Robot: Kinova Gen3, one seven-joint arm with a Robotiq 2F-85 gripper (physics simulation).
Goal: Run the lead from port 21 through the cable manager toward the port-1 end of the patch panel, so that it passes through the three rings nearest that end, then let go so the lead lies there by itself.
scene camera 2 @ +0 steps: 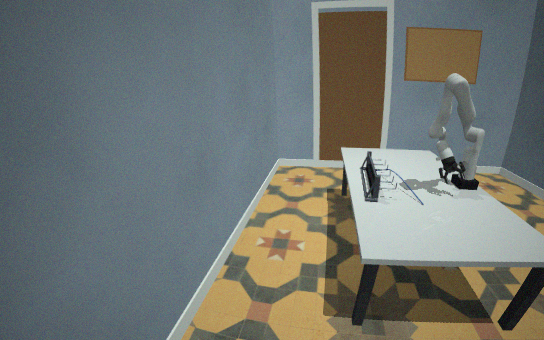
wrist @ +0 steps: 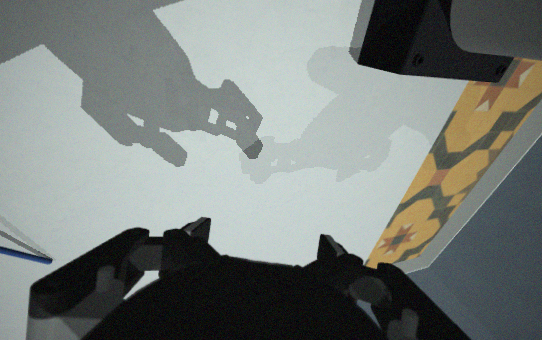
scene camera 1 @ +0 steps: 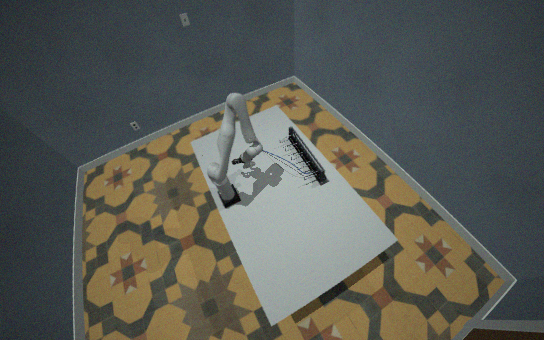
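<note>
A black patch panel (scene camera 1: 307,154) (scene camera 2: 370,176) stands on the white table (scene camera 1: 304,243) (scene camera 2: 392,233), with a row of thin wire rings (scene camera 1: 292,153) (scene camera 2: 387,175) of the cable manager on its arm side. A blue lead (scene camera 1: 284,160) (scene camera 2: 407,185) runs from the panel's near end out across the table, its free end lying on the table by the arm's wrist. My gripper (scene camera 1: 236,161) (wrist: 264,238) is open and empty, a little above the table, facing away from the panel.
The arm's black base (scene camera 1: 229,199) (wrist: 401,34) stands near the table's left edge. The table's edge and patterned floor (wrist: 415,216) show at the right of the wrist view. A brown door (scene camera 2: 351,84) is in the far wall.
</note>
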